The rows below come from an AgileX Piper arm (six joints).
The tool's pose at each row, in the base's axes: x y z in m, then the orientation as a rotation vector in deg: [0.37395 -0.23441 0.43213 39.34 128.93 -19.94]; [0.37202 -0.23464 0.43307 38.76 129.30 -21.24]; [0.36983 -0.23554 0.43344 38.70 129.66 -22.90]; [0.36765 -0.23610 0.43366 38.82 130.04 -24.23]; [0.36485 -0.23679 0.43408 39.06 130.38 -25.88]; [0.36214 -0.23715 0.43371 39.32 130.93 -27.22]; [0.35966 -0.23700 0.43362 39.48 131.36 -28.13]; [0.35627 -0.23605 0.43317 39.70 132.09 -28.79]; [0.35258 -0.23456 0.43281 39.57 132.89 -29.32]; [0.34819 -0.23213 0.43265 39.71 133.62 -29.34]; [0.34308 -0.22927 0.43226 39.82 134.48 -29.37]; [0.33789 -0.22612 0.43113 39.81 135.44 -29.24]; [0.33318 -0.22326 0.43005 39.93 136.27 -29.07]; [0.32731 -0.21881 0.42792 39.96 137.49 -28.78]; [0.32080 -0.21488 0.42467 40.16 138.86 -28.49]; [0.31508 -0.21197 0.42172 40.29 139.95 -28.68]
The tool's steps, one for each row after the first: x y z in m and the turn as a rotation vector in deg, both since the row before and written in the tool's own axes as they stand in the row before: [0.00035 -0.00133 -0.00167 0.76 0.03 -0.89]; [0.00070 -0.00201 -0.00111 1.20 0.16 -0.66]; [0.00095 -0.00173 -0.00111 1.02 0.27 -0.45]; [0.00115 -0.00222 -0.00149 1.29 0.26 -0.45]; [0.00180 -0.00184 -0.00101 1.08 0.49 -0.42]; [0.00165 -0.00134 -0.00129 0.73 0.39 -0.31]; [0.00276 -0.00120 -0.00188 0.58 0.70 -0.30]; [0.00310 -0.00098 -0.00232 0.38 0.65 -0.51]; [0.00377 -0.00068 -0.00325 0.09 0.71 -0.17]; [0.00458 -0.00072 -0.00359 0.10 0.82 -0.24]; [0.00528 -0.00040 -0.00317 -0.05 0.88 -0.30]; [0.00488 -0.00032 -0.00277 -0.04 0.81 -0.17]; [0.00694 0.00046 -0.00322 -0.13 1.14 -0.33]; [0.00796 -0.00007 -0.00225 -0.07 1.33 -0.27]; [0.00689 -0.00044 -0.00148 0.24 1.03 -0.33]
